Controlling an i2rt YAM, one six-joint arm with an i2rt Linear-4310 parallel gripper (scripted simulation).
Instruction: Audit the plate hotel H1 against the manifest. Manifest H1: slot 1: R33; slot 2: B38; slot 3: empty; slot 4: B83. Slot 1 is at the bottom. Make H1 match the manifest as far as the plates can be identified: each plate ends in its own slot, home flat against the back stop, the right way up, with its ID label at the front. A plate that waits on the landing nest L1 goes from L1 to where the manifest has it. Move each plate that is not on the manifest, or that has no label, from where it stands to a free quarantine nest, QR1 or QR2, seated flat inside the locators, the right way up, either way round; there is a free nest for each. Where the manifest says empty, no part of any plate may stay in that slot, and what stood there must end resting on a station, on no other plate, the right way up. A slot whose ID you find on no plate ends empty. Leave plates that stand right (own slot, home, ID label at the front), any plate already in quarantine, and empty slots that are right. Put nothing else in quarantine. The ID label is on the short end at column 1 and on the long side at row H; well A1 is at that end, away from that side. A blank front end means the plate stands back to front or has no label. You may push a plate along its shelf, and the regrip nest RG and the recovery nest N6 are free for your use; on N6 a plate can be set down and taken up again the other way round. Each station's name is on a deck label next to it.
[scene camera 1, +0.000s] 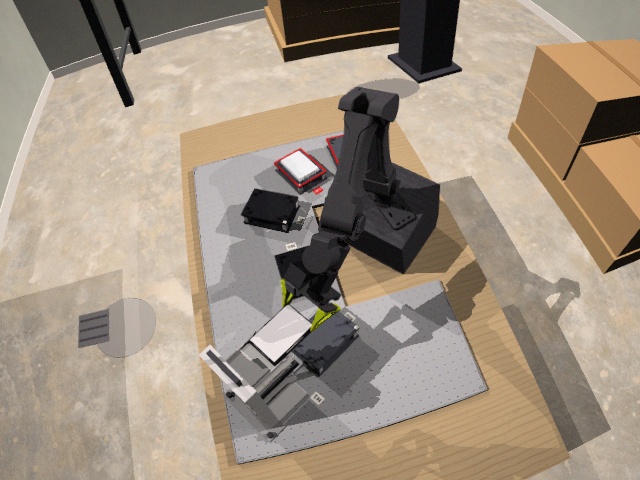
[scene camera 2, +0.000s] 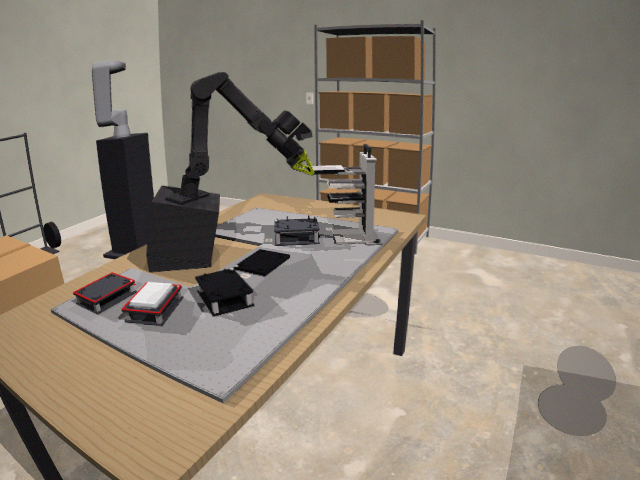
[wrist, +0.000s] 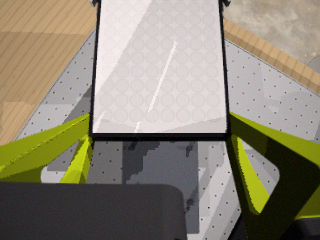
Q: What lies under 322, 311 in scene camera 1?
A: My gripper.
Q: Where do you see my gripper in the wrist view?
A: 159, 120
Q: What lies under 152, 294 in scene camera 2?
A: A white plate.
